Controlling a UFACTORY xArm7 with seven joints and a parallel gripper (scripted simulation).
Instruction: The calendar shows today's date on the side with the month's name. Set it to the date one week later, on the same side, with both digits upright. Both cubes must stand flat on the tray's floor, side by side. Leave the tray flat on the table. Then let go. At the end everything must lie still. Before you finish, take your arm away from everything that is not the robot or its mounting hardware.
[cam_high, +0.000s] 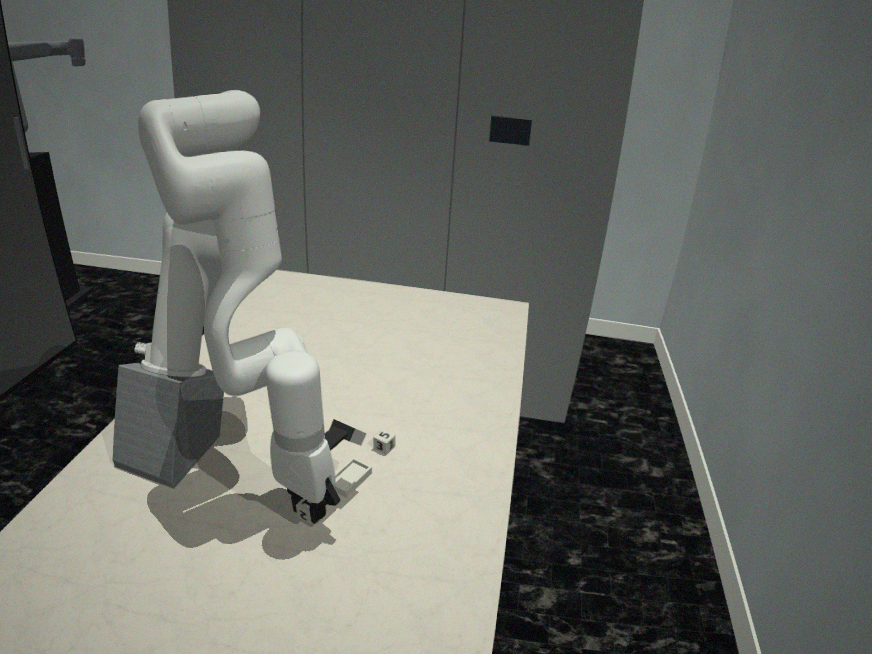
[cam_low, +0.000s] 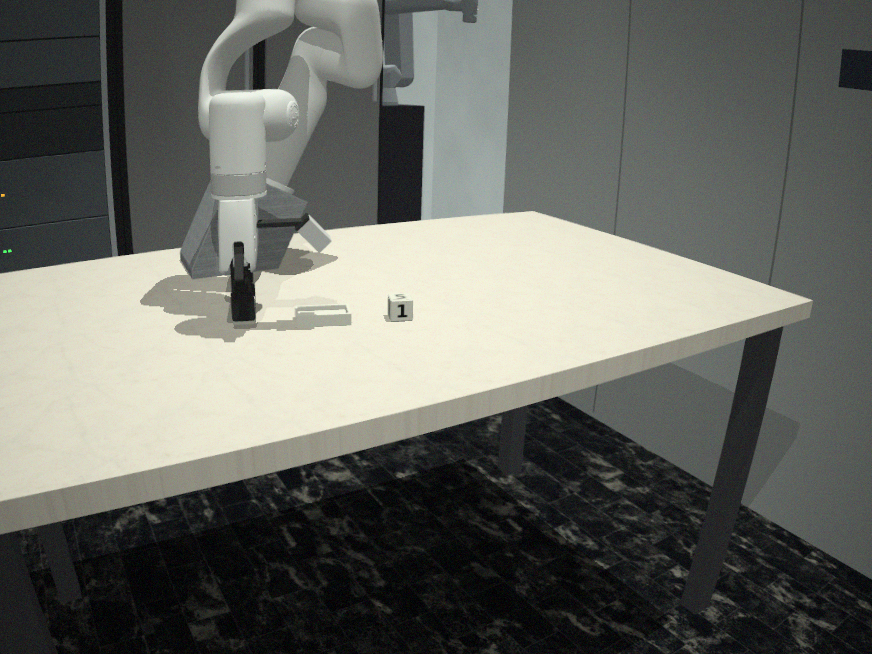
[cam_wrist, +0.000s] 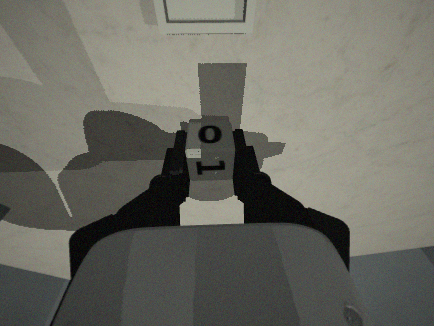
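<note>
Now: hand 10 mm above the digit cube. Also, from my hand: tray (50 mm ahead, 100 mm to the left, 20 mm below).
</note>
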